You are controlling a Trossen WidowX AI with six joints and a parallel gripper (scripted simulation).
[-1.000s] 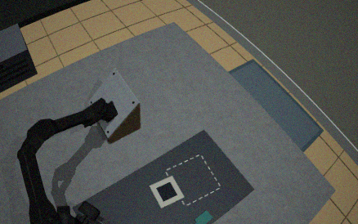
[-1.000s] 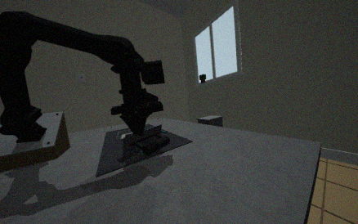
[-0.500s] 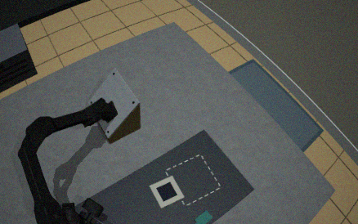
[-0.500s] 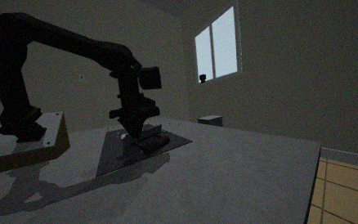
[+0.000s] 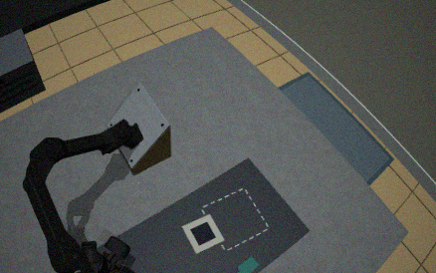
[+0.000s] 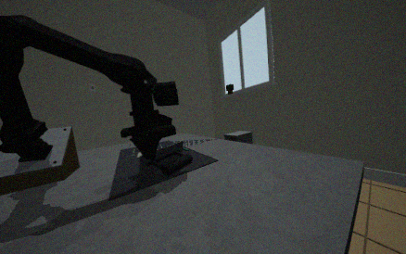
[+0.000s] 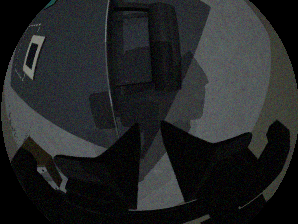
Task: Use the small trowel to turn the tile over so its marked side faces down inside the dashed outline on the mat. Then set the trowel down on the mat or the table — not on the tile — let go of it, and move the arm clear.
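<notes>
Now: gripper tip 5 cm short of the trowel, 4 cm to the right of it and 3 cm above it. From my gripper tip the other things lie so: dark mat: 29 cm to the left, 8 cm below, 2 cm ahead; small teal piece: 33 cm to the left, 16 cm ahead, 6 cm below; tile: 31 cm to the left, 6 cm below, 1 cm behind.
</notes>
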